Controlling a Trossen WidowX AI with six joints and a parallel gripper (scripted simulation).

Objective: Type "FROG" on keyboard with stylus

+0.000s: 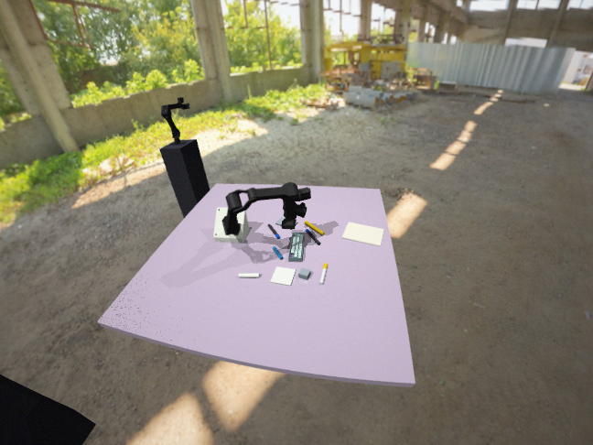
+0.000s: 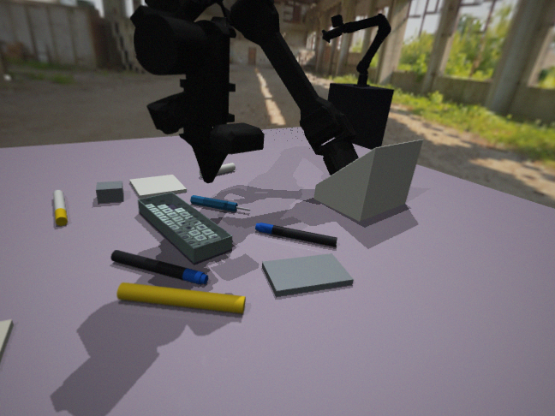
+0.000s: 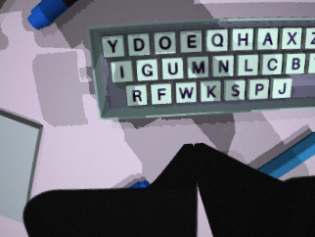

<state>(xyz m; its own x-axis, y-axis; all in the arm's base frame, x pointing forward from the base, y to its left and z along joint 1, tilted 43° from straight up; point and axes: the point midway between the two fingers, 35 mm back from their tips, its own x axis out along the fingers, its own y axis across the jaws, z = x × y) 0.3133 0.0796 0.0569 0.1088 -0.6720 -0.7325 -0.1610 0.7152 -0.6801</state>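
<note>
The blue stylus lies 9 cm below my gripper tip, 7 cm to the right of it and 7 cm behind it. The rest, counted from my gripper tip: flat grey slab (16 cm to the left, 9 cm below, 8 cm behind); then white pad (23 cm to the right, 9 cm below, 2 cm ahead); then yellow cylinder (14 cm to the left, 9 cm ahead, 8 cm below).
</note>
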